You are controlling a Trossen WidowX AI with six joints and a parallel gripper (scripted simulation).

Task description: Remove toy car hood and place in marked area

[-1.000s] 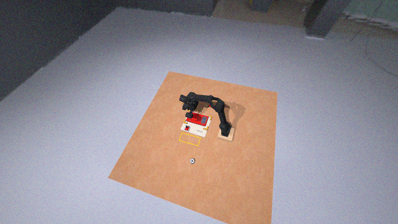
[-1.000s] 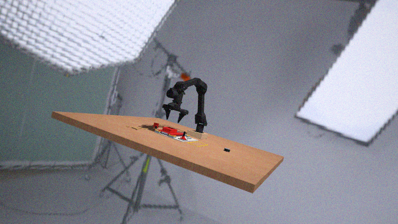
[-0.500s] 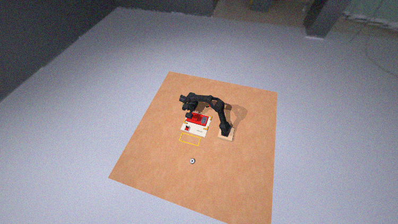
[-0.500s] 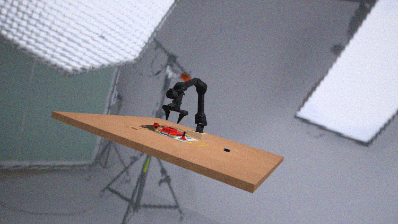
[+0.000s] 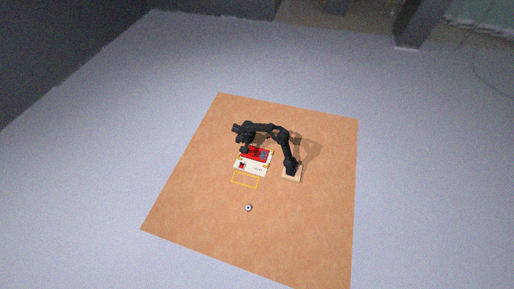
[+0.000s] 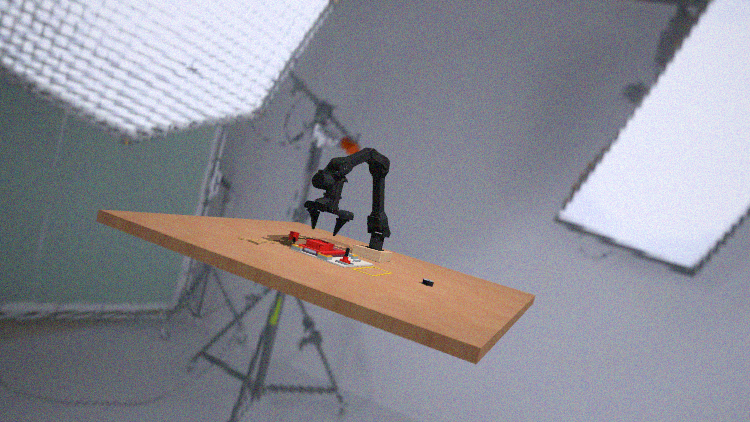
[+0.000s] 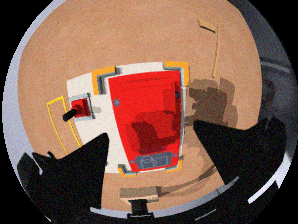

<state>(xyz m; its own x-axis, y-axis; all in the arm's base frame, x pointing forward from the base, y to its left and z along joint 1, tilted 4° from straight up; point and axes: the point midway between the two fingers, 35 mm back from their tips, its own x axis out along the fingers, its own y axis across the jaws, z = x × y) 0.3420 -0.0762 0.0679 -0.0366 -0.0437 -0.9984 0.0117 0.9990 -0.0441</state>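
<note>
Now: the red hood 40 mm below my gripper tip.
</note>
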